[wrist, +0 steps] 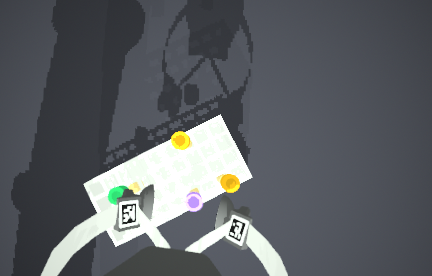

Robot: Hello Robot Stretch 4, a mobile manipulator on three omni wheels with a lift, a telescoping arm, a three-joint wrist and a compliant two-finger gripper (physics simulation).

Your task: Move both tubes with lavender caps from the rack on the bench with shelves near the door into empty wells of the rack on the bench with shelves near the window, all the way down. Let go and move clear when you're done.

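Places are measured from the robot's base along level axes (x ahead, y left, z up), in millimetres.
Pixels of known places: hand, tool point: [185, 210].
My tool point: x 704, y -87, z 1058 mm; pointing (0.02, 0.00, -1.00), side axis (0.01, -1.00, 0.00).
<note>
Behind a point stands the place of what it marks.
A white rack [165, 170] @[x 719, y -47, z 894 mm] lies slanted across the middle of the wrist view. A tube with a lavender cap [194, 202] @[x 701, y -94, z 1005 mm] stands in it near its lower long edge. No second lavender cap shows. My gripper [186, 207] @[x 703, y -87, z 1058 mm] is open, with its fingertips apart and nothing held between them. It hangs above the rack's lower edge, and the lavender cap appears between the fingertips, lower down than they are. The left finger hides part of the rack's lower left area. The view does not show which bench this is.
A yellow cap [180, 140] @[x 763, y -69, z 1005 mm] is at the rack's upper edge, and an orange-yellow cap [230, 183] @[x 727, y -128, z 1006 mm] is near its lower right corner, close to the right finger in view. A green cap [117, 195] @[x 695, y -14, z 1006 mm] at the left is partly behind the left finger. Dark shadows cross the grey surface.
</note>
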